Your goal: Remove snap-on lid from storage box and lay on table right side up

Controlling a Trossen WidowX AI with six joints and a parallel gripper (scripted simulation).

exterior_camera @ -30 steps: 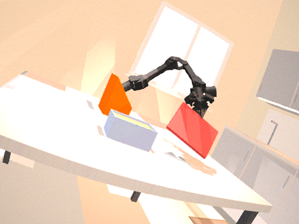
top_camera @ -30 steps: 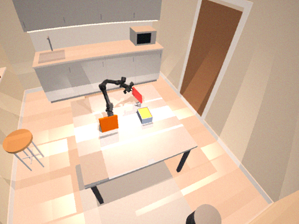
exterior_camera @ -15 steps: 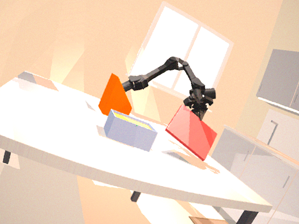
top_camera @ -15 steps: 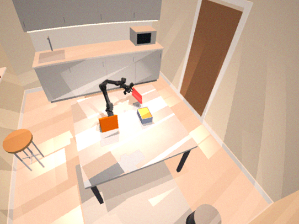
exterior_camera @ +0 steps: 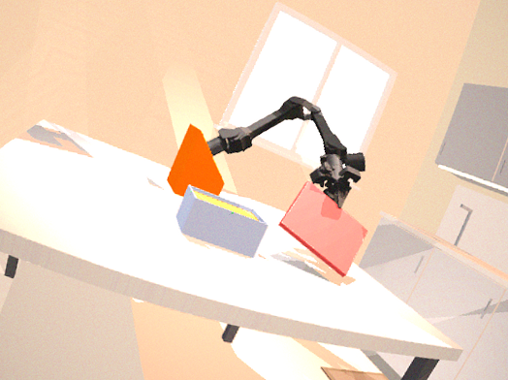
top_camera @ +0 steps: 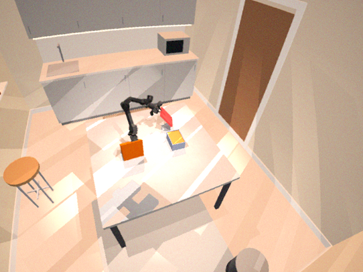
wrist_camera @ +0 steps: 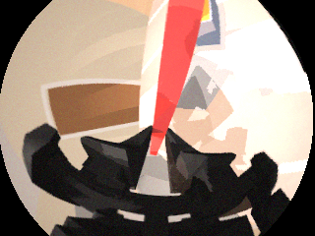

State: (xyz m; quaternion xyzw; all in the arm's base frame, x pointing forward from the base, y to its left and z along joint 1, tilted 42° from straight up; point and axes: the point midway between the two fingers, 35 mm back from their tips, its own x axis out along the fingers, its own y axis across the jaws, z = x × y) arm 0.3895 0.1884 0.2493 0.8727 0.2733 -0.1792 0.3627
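Now: gripper tip 6 cm above the lid, 5 cm short of it and 4 cm to the left of it. Round my gripper tip: storage box (34 cm to the right, 14 cm below, 1 cm ahead).
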